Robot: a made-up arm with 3 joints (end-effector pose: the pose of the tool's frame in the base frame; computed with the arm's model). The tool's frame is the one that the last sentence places. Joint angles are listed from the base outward.
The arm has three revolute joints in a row. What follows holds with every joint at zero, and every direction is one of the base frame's.
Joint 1 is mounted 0.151 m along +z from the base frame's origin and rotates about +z.
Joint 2 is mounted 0.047 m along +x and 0.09 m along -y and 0.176 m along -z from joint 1 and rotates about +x.
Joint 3 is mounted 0.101 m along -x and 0.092 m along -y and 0.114 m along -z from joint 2 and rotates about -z.
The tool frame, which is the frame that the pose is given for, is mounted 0.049 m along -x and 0.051 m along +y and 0.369 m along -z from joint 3; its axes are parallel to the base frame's.
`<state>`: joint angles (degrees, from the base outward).
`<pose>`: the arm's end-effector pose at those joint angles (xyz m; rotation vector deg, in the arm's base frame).
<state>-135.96 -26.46 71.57</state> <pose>-0.2153 0.2530 -0.4443 30.50 -19.20 148.91</pose>
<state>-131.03 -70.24 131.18</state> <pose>-0.4443 0.3646 -0.1048 78.43 0.10 84.02</pose>
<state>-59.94 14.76 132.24</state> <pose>-0.0384 -0.0415 -0.5150 -17.51 -12.79 166.51</pose>
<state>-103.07 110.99 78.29</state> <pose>0.3665 -0.0707 0.1166 -144.26 31.69 101.52</pose>
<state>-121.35 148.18 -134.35</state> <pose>0.2879 -0.1096 0.2996 -91.00 -117.11 4.79</pose>
